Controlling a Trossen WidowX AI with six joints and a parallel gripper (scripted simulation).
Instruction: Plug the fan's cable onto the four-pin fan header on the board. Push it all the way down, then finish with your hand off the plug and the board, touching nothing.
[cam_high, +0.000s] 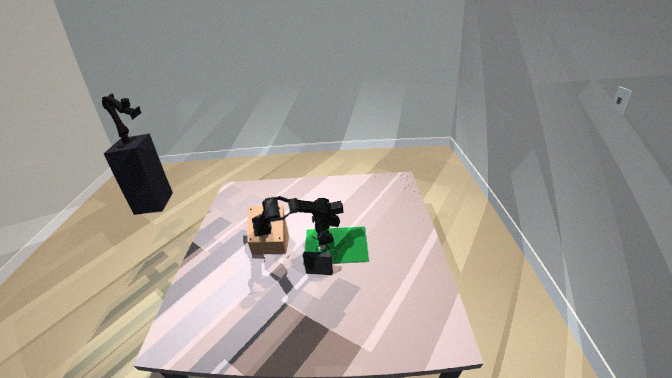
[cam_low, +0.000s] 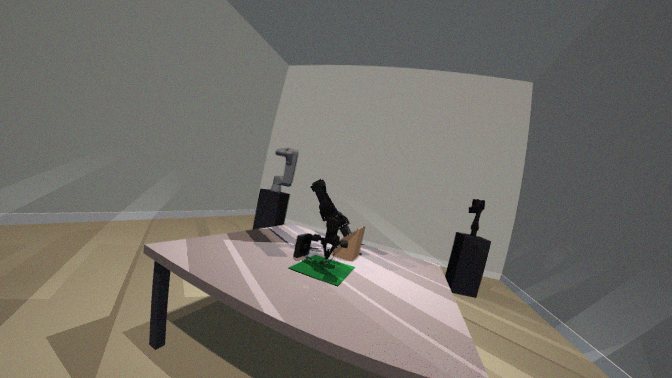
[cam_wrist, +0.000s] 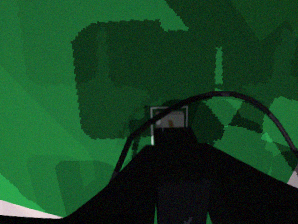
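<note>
Right now my gripper tip is 10 mm below the black fan plug and 10 mm past it. The rest, counted from my gripper tip: white four-pin fan header: 40 mm below, 10 mm behind; green board: 60 mm below, 60 mm ahead, 10 mm to the left; black fan: 140 mm to the right, 30 mm behind, 10 mm above.
</note>
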